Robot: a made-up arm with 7 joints. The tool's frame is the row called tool.
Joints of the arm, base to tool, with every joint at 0 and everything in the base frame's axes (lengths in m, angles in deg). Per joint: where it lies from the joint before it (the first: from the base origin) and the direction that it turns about. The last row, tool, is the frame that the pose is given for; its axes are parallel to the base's.
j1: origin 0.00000 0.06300 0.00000 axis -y
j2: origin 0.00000 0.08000 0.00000 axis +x
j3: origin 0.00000 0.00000 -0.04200 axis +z
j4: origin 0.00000 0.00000 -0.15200 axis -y
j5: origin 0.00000 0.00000 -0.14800 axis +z
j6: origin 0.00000 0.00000 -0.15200 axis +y
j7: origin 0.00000 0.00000 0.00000 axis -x
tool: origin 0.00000 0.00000 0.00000
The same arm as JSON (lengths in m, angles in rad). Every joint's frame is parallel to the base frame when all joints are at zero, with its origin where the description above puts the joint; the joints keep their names.
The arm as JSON. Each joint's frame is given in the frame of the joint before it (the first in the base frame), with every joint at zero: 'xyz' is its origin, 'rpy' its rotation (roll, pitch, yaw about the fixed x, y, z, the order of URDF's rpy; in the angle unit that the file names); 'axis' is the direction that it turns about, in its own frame. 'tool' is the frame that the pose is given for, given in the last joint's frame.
{"units": {"length": "m", "angle": "rad"}, "joints": [{"name": "j1", "type": "revolute", "origin": {"xyz": [0.0, 0.063, 0.0], "rpy": [0.0, 0.0, 0.0]}, "axis": "-y"}, {"name": "j2", "type": "revolute", "origin": {"xyz": [0.0, 0.08, 0.0], "rpy": [0.0, 0.0, 0.0]}, "axis": "+x"}, {"name": "j3", "type": "revolute", "origin": {"xyz": [0.0, 0.0, -0.042], "rpy": [0.0, 0.0, 0.0]}, "axis": "+z"}, {"name": "j4", "type": "revolute", "origin": {"xyz": [0.0, 0.0, -0.152], "rpy": [0.0, 0.0, 0.0]}, "axis": "-y"}, {"name": "j5", "type": "revolute", "origin": {"xyz": [0.0, 0.0, -0.148], "rpy": [0.0, 0.0, 0.0]}, "axis": "+z"}, {"name": "j6", "type": "revolute", "origin": {"xyz": [0.0, 0.0, -0.152], "rpy": [0.0, 0.0, 0.0]}, "axis": "+y"}, {"name": "j7", "type": "revolute", "origin": {"xyz": [0.0, 0.0, 0.0], "rpy": [0.0, 0.0, 0.0]}, "axis": "-x"}], "tool": {"origin": {"xyz": [0.0, 0.0, 0.0], "rpy": [0.0, 0.0, 0.0]}}}
